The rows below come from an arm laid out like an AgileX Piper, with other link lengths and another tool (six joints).
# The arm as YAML. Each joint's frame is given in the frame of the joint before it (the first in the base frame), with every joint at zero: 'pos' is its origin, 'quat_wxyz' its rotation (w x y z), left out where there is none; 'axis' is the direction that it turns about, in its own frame. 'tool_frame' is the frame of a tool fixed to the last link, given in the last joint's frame.
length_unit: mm
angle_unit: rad
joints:
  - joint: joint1
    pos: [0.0, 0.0, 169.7]
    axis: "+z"
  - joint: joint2
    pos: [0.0, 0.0, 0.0]
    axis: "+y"
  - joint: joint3
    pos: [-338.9, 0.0, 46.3]
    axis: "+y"
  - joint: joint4
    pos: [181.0, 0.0, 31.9]
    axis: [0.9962, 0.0, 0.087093]
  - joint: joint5
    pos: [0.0, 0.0, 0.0]
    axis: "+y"
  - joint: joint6
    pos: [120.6, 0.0, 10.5]
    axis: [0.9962, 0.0, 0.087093]
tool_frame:
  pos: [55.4, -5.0, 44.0]
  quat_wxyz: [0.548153, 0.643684, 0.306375, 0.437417]
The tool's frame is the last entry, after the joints.
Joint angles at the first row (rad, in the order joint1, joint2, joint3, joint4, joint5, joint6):
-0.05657 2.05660 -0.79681 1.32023 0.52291 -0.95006
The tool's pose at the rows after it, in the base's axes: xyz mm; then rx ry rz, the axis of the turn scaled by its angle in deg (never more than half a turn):
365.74 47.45 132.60 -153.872 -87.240 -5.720
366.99 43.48 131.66 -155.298 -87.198 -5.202
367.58 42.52 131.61 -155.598 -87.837 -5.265
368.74 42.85 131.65 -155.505 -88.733 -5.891
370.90 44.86 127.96 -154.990 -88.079 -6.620
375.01 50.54 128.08 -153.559 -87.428 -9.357
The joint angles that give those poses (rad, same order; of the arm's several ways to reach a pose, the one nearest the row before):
-0.05753 2.05659 -0.79684 1.32016 0.50216 -0.94909
-0.05752 2.05660 -0.79683 1.32021 0.47869 -0.94913
-0.05750 2.05659 -0.79683 1.32145 0.47143 -0.95855
-0.05752 2.05868 -0.79681 1.33548 0.47016 -0.98446
-0.05750 2.07510 -0.79680 1.38082 0.47965 -1.02552
-0.05751 2.08843 -0.80007 1.44532 0.51195 -1.08514

